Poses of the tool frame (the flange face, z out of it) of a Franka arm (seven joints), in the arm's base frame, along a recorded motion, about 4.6 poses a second.
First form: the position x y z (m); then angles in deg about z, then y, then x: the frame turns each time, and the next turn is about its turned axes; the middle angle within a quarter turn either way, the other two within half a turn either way.
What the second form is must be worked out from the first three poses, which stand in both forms.
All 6 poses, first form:
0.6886 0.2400 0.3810 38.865 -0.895 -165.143
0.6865 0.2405 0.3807 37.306 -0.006 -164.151
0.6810 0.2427 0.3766 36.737 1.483 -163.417
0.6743 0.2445 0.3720 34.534 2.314 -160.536
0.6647 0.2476 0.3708 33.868 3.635 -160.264
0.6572 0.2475 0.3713 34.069 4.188 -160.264
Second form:
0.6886 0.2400 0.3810 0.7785 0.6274 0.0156 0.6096 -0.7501 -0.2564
0.6865 0.2405 0.3807 0.7954 0.6061 0.0001 0.5831 -0.7652 -0.2731
0.6810 0.2427 0.3766 0.8011 0.5979 -0.0259 0.5673 -0.7725 -0.2853
0.6743 0.2445 0.3720 0.8231 0.5664 -0.0404 0.5234 -0.7843 -0.3329
0.6647 0.2476 0.3708 0.8287 0.5562 -0.0634 0.5068 -0.7935 -0.3370
0.6572 0.2475 0.3713 0.8262 0.5587 -0.0730 0.5069 -0.7935 -0.3368

